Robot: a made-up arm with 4 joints.
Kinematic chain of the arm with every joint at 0, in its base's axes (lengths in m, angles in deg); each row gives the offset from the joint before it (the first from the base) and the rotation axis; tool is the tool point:
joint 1: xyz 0 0 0.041 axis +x
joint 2: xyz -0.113 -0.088 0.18 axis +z
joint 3: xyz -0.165 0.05 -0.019 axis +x
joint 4: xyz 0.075 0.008 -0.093 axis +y
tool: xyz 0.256 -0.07 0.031
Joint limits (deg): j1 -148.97..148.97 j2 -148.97..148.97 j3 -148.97..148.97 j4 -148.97..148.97
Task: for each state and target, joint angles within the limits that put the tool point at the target. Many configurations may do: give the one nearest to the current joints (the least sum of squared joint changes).
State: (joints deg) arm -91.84 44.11 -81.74 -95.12
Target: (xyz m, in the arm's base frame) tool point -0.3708 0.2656 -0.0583
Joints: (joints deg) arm -128.76 37.02 -68.32 -109.92
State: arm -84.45 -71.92 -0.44 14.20
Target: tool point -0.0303 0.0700 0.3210
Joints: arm -60.89 -55.75 -29.62 -15.82
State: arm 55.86 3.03 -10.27 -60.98
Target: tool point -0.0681 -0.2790 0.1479
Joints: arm 59.48 16.00 -16.34 -49.22
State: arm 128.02 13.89 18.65 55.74
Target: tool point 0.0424 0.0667 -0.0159
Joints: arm 128.88 -0.70 5.16 24.82
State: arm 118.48 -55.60 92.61 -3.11
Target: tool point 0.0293 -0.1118 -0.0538
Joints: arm 81.14 -23.56 99.28 -20.18
